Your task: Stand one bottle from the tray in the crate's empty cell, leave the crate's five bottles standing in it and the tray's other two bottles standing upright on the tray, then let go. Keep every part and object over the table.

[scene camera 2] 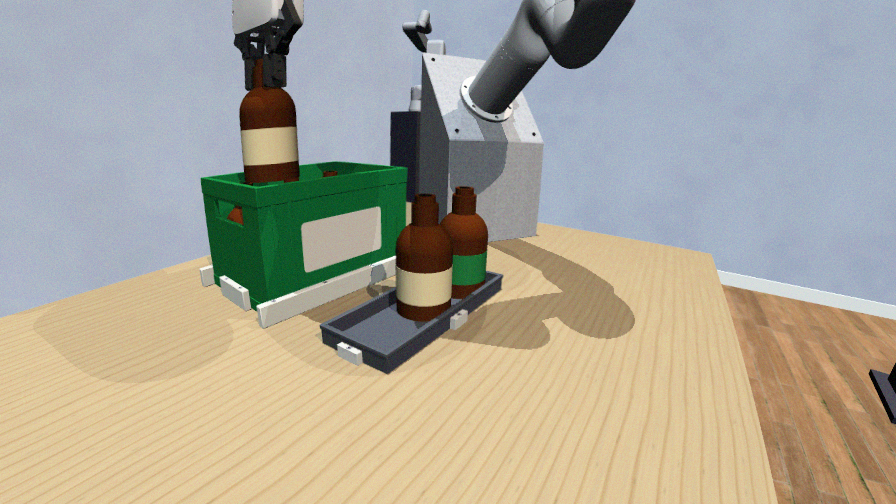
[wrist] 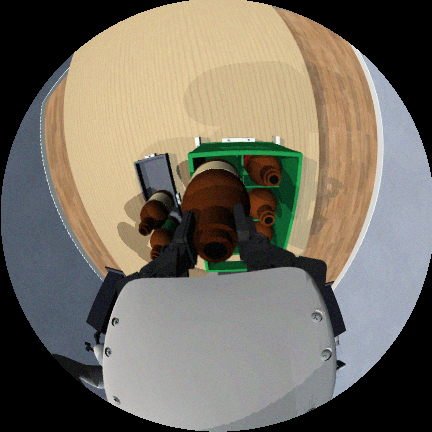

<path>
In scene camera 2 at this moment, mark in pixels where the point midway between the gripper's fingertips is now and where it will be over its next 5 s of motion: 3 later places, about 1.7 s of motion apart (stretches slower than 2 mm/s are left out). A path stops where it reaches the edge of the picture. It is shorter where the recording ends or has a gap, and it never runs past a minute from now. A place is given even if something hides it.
The gripper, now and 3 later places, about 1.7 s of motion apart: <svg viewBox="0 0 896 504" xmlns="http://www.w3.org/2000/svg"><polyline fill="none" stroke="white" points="265,89 269,142 271,180 274,208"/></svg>
</path>
